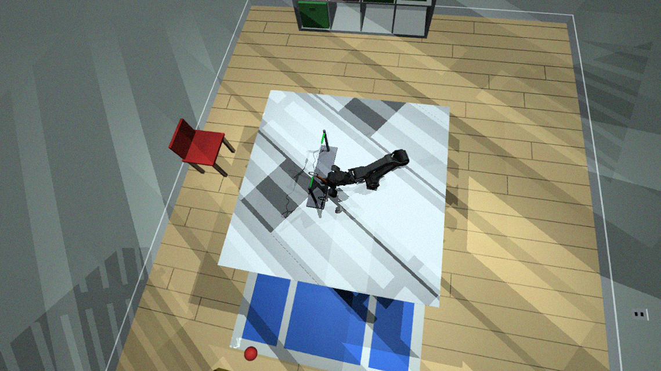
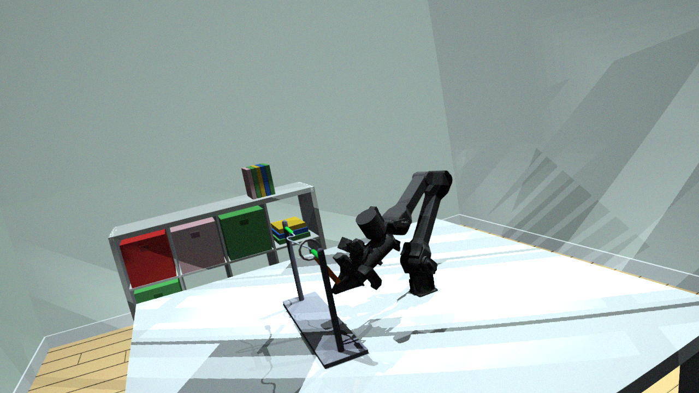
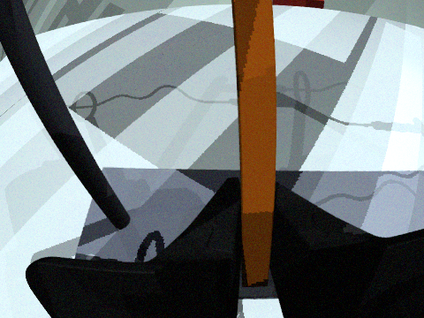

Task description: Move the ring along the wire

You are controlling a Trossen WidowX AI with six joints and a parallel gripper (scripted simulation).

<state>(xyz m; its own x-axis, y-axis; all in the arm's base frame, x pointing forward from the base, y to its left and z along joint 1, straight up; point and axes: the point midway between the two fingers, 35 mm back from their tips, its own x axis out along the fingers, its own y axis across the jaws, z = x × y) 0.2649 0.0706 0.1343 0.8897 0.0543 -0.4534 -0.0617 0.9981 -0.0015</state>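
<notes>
My gripper tip is 90 mm to the left of the rig, 30 mm short of it and 20 mm below it.
</notes>
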